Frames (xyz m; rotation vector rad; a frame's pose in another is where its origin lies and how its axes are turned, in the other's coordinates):
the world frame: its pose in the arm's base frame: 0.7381 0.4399 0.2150 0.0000 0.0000 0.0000
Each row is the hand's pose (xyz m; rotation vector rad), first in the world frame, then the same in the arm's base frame.
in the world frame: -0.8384 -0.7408 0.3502 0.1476 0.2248 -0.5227
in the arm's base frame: -0.1003 -0.3009 0.5652 0.1476 0.2248 -0.5227
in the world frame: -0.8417 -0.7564 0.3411 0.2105 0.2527 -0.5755
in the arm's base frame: -0.1036 -0.3165 0.5561 0.2105 0.2527 -0.5755
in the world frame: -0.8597 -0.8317 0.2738 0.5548 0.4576 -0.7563
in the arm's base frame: -0.1216 -0.3918 0.4888 0.5548 0.4576 -0.7563
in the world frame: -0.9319 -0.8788 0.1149 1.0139 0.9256 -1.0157
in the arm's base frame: -0.1938 -0.4389 0.3299 1.0139 0.9256 -1.0157
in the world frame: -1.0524 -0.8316 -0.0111 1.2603 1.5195 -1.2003
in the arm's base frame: -0.3143 -0.3917 0.2039 1.2603 1.5195 -1.2003
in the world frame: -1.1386 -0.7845 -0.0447 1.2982 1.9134 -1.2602
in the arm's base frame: -0.4005 -0.3446 0.1703 1.2982 1.9134 -1.2602
